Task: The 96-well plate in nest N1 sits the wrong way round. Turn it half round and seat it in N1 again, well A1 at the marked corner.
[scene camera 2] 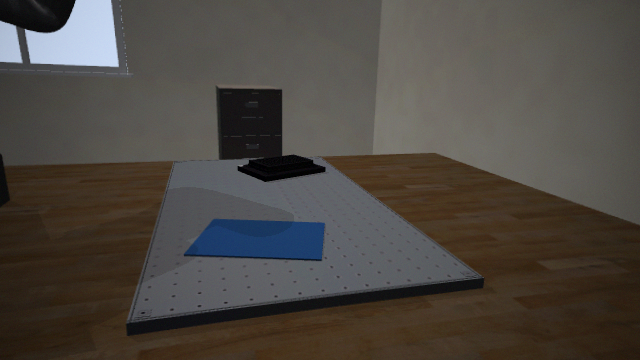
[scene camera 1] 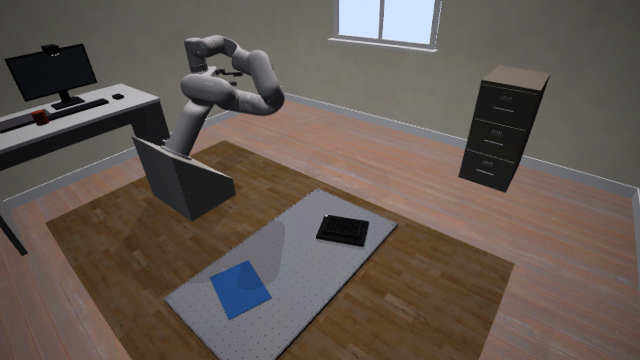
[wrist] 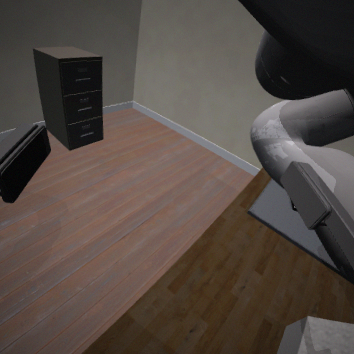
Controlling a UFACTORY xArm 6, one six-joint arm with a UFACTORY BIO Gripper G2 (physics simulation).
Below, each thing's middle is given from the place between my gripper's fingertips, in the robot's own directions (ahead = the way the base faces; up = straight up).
Labels:
I see the black 96-well plate [scene camera 2: 289,162] 66 cm ahead of my hand, 29 cm to the right of it and 37 cm below it. The rest, counted from my hand: flat blue rectangle [scene camera 2: 287,240] 51 cm ahead, 65 cm to the right, 38 cm below.

